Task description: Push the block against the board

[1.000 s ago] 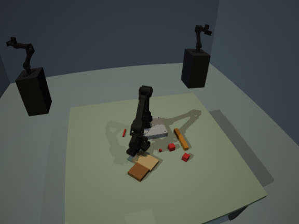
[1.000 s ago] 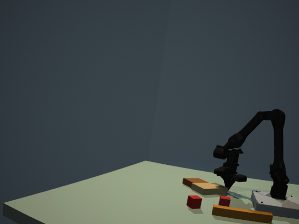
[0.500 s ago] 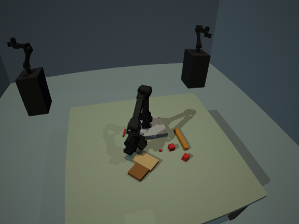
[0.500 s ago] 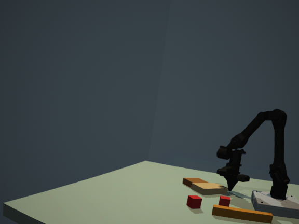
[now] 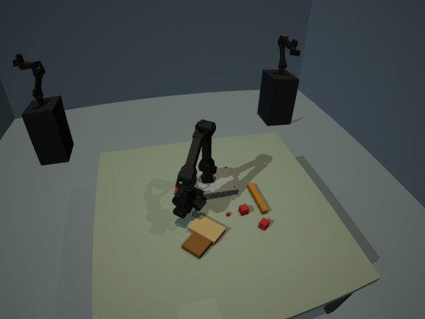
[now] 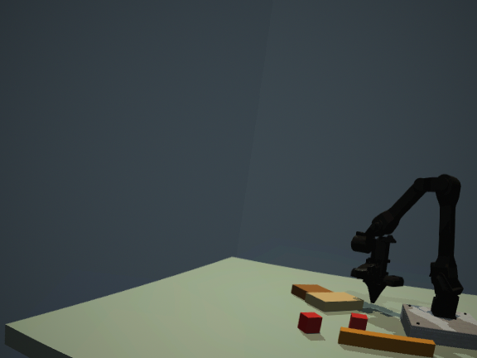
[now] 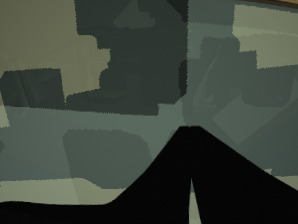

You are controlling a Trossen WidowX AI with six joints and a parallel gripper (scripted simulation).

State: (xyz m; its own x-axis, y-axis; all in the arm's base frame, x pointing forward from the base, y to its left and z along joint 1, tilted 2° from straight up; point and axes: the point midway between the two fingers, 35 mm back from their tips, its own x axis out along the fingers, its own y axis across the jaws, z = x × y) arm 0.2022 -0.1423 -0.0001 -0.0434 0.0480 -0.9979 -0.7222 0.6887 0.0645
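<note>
The tan board lies 12 cm ahead of my gripper tip and 6 cm to the left of it. From my gripper tip the other things lie so: short red stick (19 cm behind, 4 cm to the right, 1 cm below); small red ball (5 cm ahead, 19 cm to the left, 1 cm below); square brown block (20 cm ahead).
</note>
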